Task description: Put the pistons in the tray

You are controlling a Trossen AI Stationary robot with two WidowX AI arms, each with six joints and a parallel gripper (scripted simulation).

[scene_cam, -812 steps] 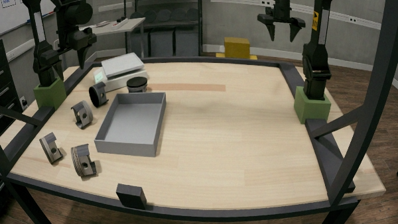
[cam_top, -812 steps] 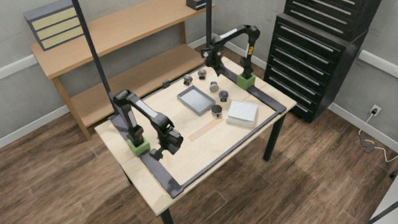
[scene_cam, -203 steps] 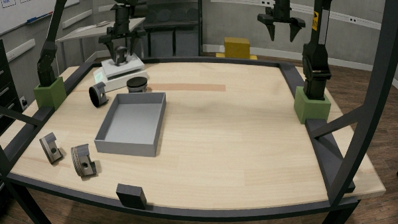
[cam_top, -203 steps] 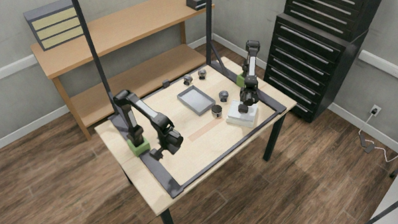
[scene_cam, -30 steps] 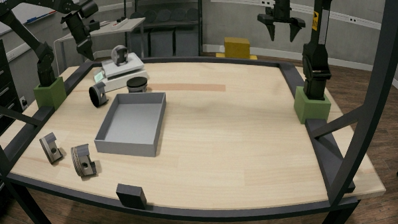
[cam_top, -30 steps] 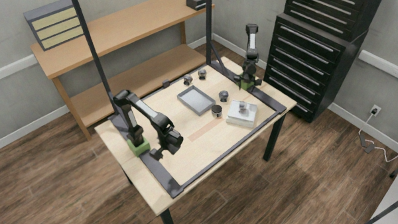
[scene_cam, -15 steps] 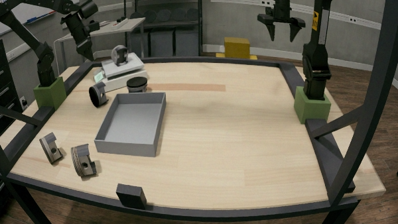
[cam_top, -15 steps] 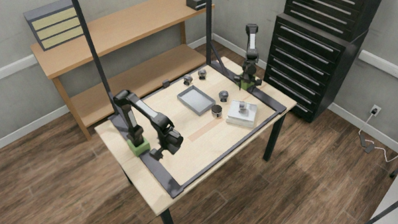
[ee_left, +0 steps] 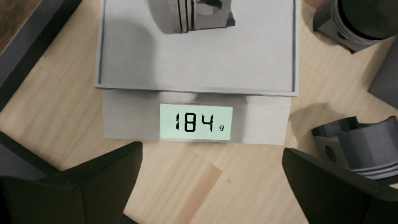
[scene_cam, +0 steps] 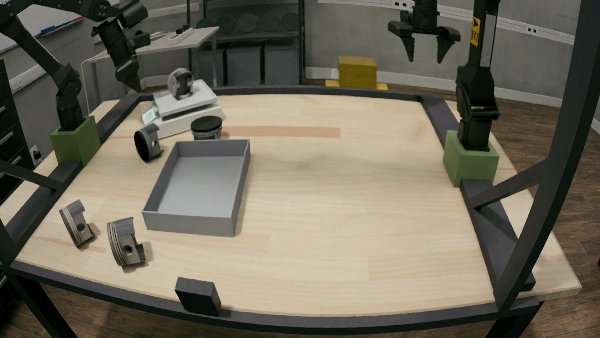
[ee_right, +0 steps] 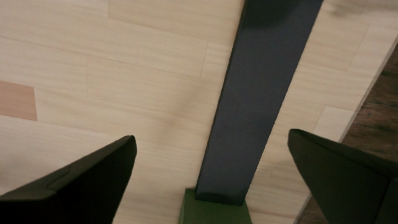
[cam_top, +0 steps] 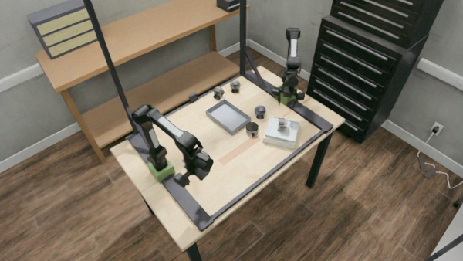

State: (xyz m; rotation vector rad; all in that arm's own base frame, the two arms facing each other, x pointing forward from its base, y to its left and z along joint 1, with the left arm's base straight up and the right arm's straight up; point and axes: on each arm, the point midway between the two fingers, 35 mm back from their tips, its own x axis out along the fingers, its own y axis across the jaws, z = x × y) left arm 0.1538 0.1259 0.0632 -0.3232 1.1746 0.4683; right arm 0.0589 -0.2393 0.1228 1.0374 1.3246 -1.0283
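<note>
Now: left hand 100 mm to the left of the grey pan, 100 mm above it and 80 mm short of it. Also, from my left hand: white scale 120 mm below, 90 mm to the right, 70 mm ahead; then steel parts tray 250 mm to the right, 230 mm behind, 140 mm below.
</note>
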